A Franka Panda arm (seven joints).
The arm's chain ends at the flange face. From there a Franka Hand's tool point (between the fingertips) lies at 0.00 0.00 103.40 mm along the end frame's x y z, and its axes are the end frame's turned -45 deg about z.
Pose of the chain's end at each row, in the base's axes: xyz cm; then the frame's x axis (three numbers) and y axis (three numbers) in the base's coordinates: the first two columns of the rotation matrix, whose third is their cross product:
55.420 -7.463 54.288 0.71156 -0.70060 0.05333 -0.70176 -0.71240 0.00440
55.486 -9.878 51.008 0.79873 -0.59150 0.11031 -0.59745 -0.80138 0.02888
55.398 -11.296 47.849 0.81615 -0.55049 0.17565 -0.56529 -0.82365 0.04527
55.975 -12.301 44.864 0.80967 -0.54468 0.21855 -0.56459 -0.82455 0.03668
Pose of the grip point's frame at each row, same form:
55.781 -7.882 43.963 0.99937 0.00834 0.03460 0.00693 -0.99914 0.04082
56.223 -10.798 40.735 0.98725 0.14841 0.05758 0.14233 -0.98491 0.09842
56.636 -12.705 37.681 0.97683 0.19315 0.09219 0.17738 -0.97166 0.15621
57.632 -13.884 34.781 0.97175 0.19790 0.12860 0.17330 -0.96819 0.18047

